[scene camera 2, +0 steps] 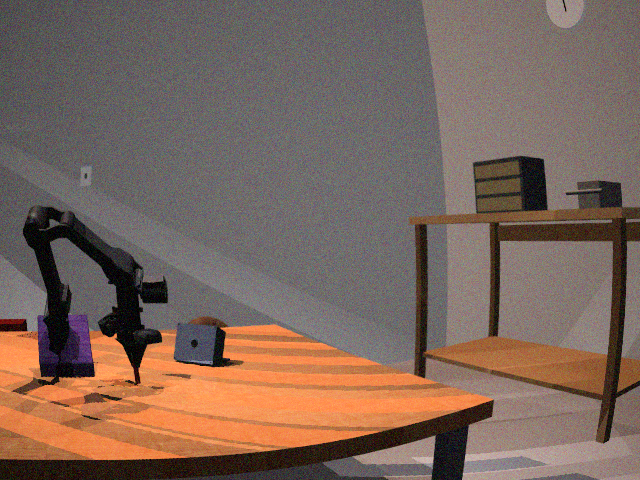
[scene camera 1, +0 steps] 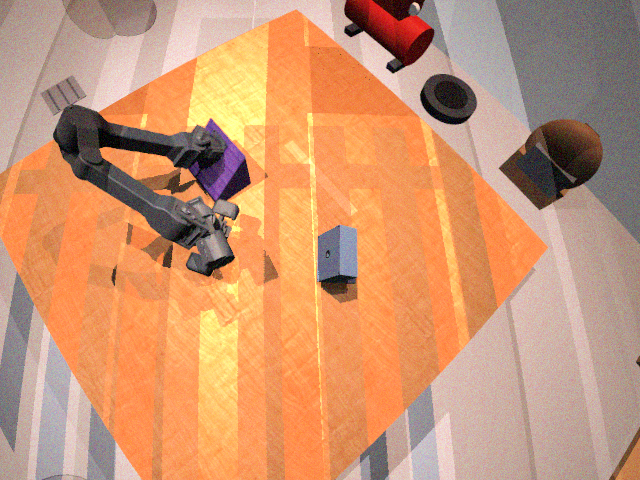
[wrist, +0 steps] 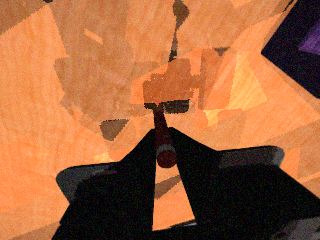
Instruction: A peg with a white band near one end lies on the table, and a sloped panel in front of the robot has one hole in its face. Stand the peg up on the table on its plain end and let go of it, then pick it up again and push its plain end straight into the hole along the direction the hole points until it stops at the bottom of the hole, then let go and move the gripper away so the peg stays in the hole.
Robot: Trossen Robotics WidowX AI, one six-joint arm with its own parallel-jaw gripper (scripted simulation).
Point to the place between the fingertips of my gripper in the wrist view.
161,131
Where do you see a blue-grey sloped panel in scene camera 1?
At 342,242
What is my gripper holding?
A dark red peg.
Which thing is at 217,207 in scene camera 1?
My gripper.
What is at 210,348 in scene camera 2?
A blue-grey sloped panel.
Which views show my gripper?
Scene camera 2, scene camera 1 and the wrist view: all of them.
